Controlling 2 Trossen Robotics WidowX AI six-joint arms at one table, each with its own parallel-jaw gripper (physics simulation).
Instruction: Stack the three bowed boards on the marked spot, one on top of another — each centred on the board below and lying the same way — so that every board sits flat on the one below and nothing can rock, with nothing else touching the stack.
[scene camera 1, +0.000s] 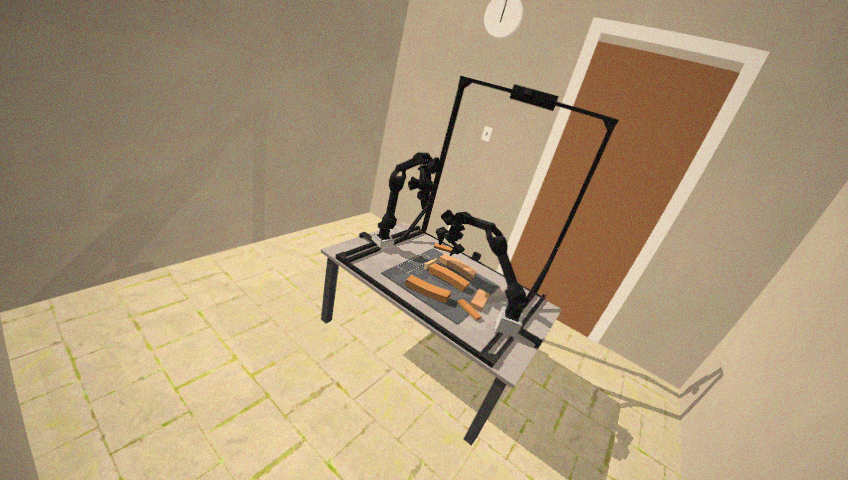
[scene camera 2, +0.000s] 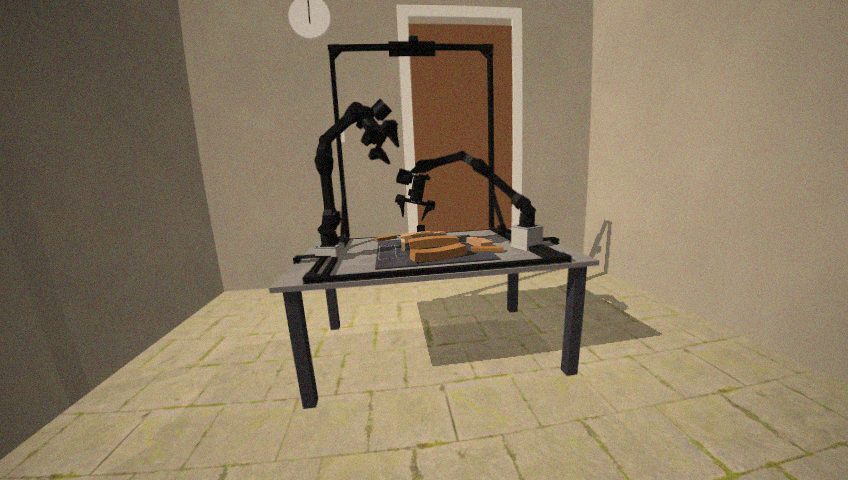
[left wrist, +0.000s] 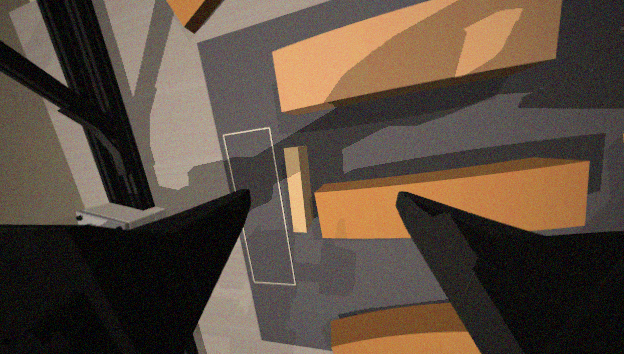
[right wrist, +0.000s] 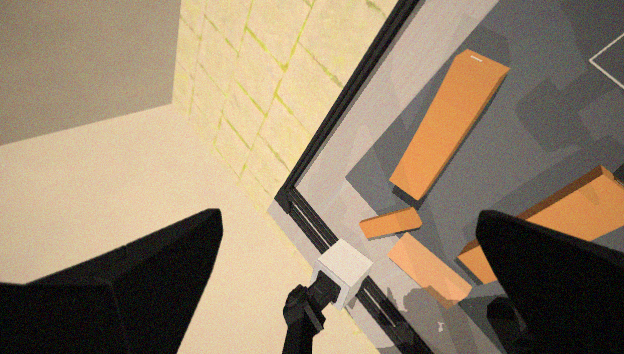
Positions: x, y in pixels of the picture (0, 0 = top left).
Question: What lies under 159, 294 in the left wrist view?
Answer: My left gripper.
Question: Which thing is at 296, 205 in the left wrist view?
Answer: A tan block.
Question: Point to my right gripper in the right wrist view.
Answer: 348, 221
